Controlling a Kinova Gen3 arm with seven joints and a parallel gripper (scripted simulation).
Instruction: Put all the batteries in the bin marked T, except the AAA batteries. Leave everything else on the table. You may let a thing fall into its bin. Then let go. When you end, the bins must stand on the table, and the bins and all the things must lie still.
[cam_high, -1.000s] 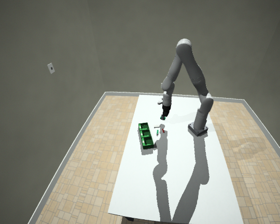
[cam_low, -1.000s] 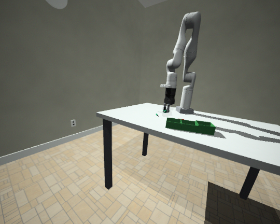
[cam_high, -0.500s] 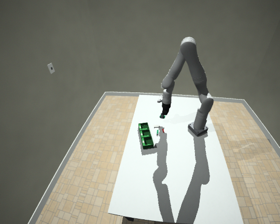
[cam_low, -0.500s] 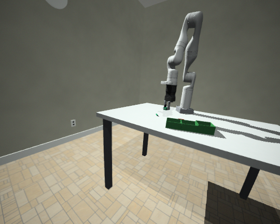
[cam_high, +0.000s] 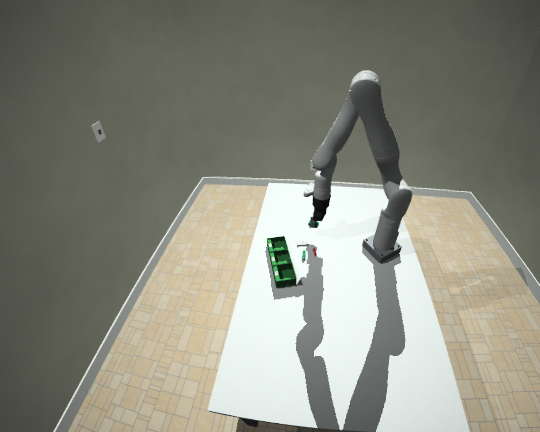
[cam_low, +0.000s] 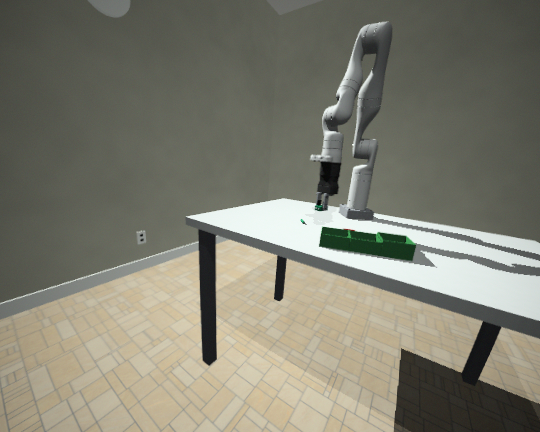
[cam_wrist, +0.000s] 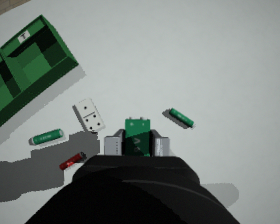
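Right now my hand is 110 mm to the right of the red battery and 80 mm above it. Round my hand: green block-shaped battery: 10 mm below, 10 mm ahead; green bin tray: 170 mm to the left, 160 mm ahead, 60 mm below; white domino: 80 mm below, 50 mm to the left, 50 mm ahead.
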